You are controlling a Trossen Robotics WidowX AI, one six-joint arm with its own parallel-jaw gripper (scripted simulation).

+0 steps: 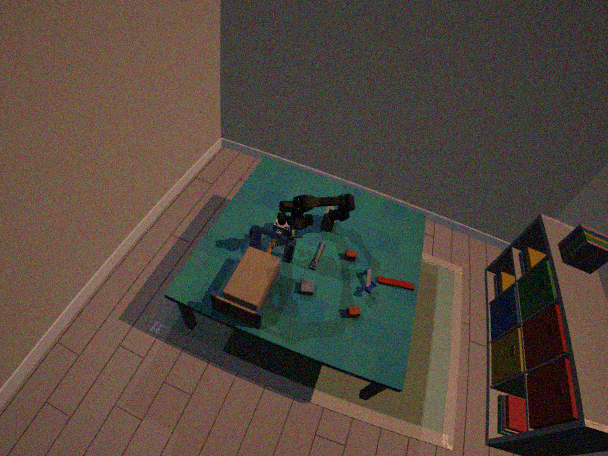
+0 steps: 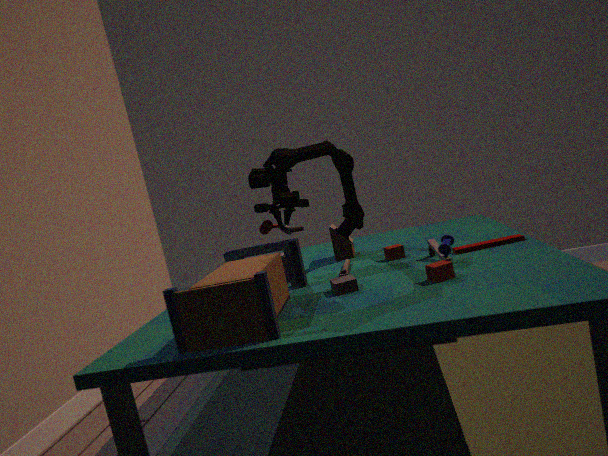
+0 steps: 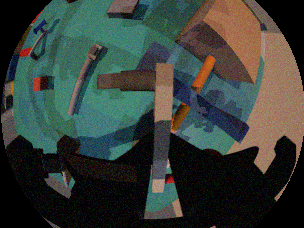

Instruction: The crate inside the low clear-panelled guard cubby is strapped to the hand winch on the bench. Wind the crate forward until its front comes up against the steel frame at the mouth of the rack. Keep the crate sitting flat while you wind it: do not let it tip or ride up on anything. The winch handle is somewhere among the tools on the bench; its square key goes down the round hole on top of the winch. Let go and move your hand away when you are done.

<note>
The pictures show: my gripper and a low cubby.
My gripper is seen too in image 3.
</note>
